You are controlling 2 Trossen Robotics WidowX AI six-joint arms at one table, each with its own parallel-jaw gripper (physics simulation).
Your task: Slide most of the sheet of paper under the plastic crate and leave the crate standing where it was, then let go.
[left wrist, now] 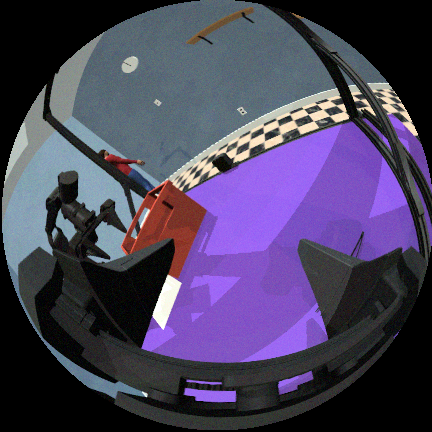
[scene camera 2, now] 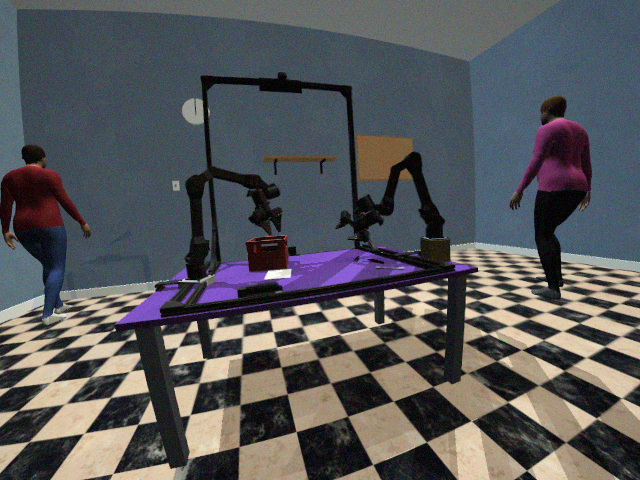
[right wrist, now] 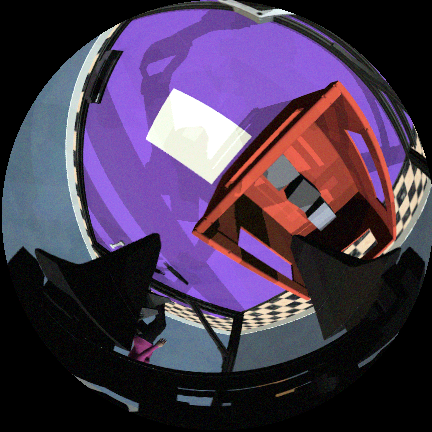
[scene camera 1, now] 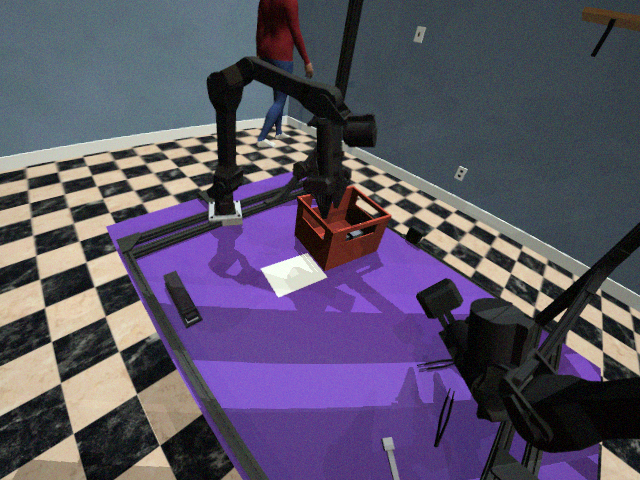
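The white sheet of paper [scene camera 1: 292, 276] [scene camera 2: 278, 273] [left wrist: 167, 302] [right wrist: 195, 132] lies flat beside the red plastic crate [scene camera 1: 351, 253] [scene camera 2: 267, 258] [left wrist: 182, 220] [right wrist: 310, 117], with one edge close along its base. Most of the sheet shows outside; whether any is tucked under is hidden. The crate stands upright, with grey and dark shapes inside. My right gripper [scene camera 1: 331, 210] [scene camera 2: 274, 231] [right wrist: 228, 241] is open and empty above the crate. My left gripper [scene camera 2: 343, 233] [left wrist: 238, 246] is open and empty above the table, well to the right of the crate in scene camera 2.
A long black object [scene camera 1: 180, 299] [scene camera 2: 258, 289] [right wrist: 103, 77] lies near the table frame. Thin dark tools [scene camera 1: 444, 418] and a pale tool [scene camera 1: 388, 444] lie towards the left arm. A small black block [scene camera 1: 415, 236] [left wrist: 222, 162] is at the table's edge beyond the crate.
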